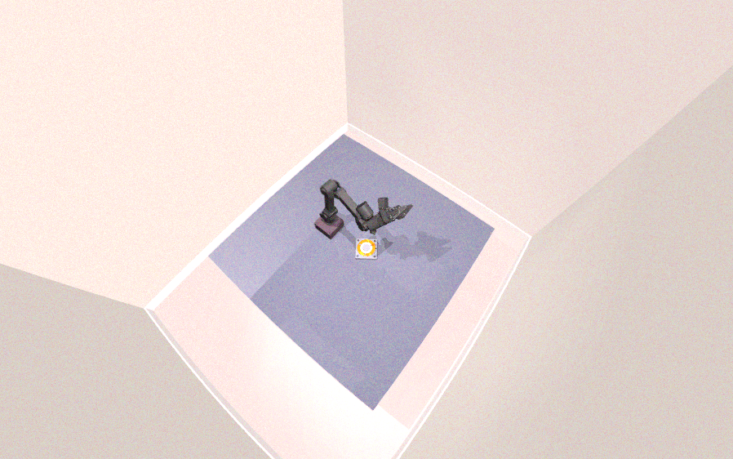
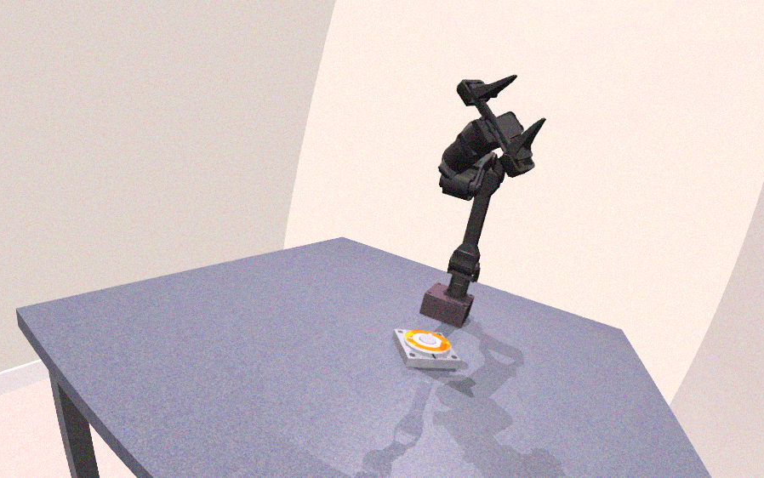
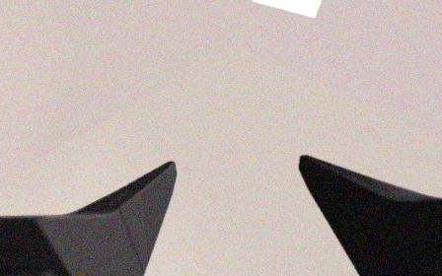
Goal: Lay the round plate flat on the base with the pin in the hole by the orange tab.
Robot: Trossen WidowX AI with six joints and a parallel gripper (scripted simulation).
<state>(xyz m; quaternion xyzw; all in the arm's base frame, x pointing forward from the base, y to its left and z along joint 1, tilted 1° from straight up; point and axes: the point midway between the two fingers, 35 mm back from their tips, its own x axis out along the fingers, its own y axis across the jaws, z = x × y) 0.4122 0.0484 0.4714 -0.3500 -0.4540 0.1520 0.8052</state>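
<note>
My gripper tip is 510 mm above the round plate, 140 mm past it and 60 mm to the left of it.
</note>
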